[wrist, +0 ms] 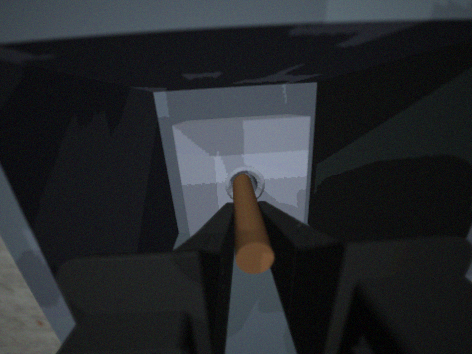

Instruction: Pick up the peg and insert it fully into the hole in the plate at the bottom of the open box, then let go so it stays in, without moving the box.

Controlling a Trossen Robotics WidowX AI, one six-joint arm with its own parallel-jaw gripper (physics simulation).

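Frame: origin at the arm's base, x left, y down, z back, level; centimetres.
Seen in the pictures: gripper, fingertip midpoint: (245, 209).
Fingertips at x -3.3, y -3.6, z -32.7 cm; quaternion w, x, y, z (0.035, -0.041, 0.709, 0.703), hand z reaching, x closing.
Note:
Offsets run from my fingertips to a thing's top centre. "*": to the spot under its first point. Level surfaces: height alone.
An orange-brown round peg {dx +0.0, dy -4.3, dz -0.3 cm} (249, 225) is held between the dark fingers of my gripper (245, 209), which is shut on it. The peg's near end faces the camera and its far end points down into the box. The far end overlaps the hole {* dx -1.1, dy +4.4, dz -0.1 cm} (254, 181) in this view, covering its lower left part; whether it has entered the hole cannot be told. The hole has a light round rim and sits in the pale plate {dx -0.2, dy +2.8, dz -0.2 cm} (280, 165) at the bottom of the box. The open box {dx -0.2, dy -4.9, dz -0.2 cm} (200, 31) has a blue-grey rim and dark inner walls around the plate.
The box's dark inner walls rise to the left and right of the fingers. The far rim crosses the top of the view. The left rim {* dx +7.3, dy -4.9, dz -0.5 cm} (31, 260) runs down the left side, with pale table surface {dy +8.9 cm} (20, 305) outside it at the lower left.

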